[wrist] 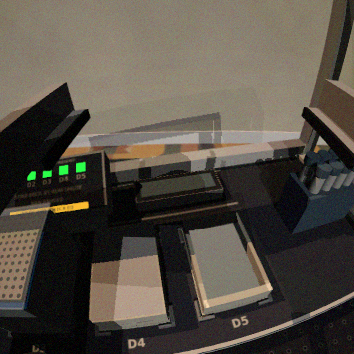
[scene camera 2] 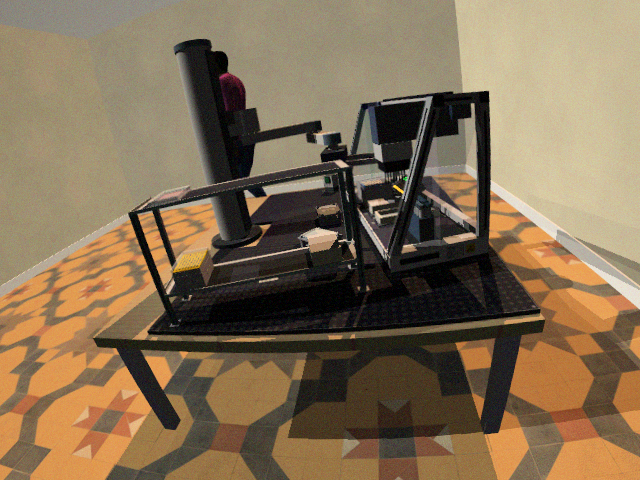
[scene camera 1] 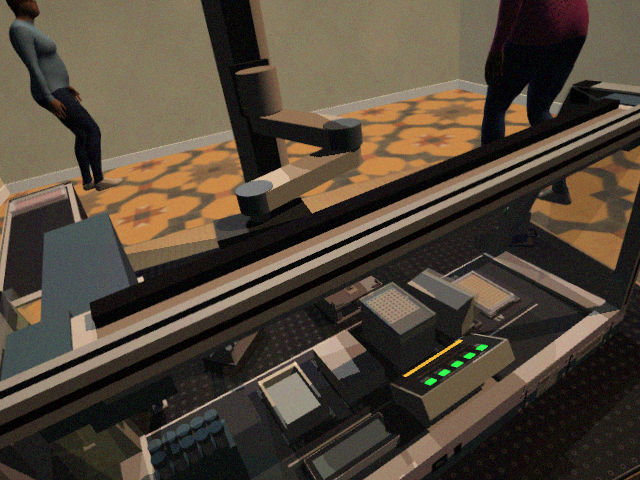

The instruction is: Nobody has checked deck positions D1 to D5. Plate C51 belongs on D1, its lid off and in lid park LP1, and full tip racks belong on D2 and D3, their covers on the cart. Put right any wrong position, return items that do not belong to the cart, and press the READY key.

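Where they show: gripper, between the fingertips: (wrist: 196, 91); arm's base, origin of its link: (scene camera 2: 237, 238).
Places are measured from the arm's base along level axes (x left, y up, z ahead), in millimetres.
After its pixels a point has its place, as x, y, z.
Note:
My gripper (wrist: 196, 91) @[-105, 308, 694] is open and empty; its fingers frame the deck in the wrist view, above the deck front. A tip rack with a visible hole grid (scene camera 1: 397, 305) @[103, 162, 671] (wrist: 16, 267) @[73, 162, 662] sits on D3. Beside it, at D2, is a block with a smooth grey top (scene camera 1: 443, 291); no holes show. A pale gridded plate (scene camera 1: 483, 291) lies at the far end, at D1; its name is unreadable. D4 holds a plain-topped box (scene camera 1: 345, 359) (wrist: 135, 285). D5 holds a tray with a grey inside (scene camera 1: 292, 397) @[-145, 69, 716] (wrist: 222, 265) @[-146, 77, 718]. The panel (scene camera 1: 465, 379) shows green lights; READY is unreadable.
A blue tube rack (scene camera 1: 188, 439) (wrist: 320, 202) @[-289, 131, 776] and a long trough (scene camera 1: 354, 449) (wrist: 180, 187) @[-89, 87, 857] stand on the deck. The cart (scene camera 2: 150, 263) @[-697, 220, 65] carries a yellow-topped rack (scene camera 2: 191, 260) @[-619, 183, 142]. A brown-topped holder (scene camera 2: 327, 210) @[75, 60, 442] stands outside the deck. Enclosure posts and beams surround the deck.

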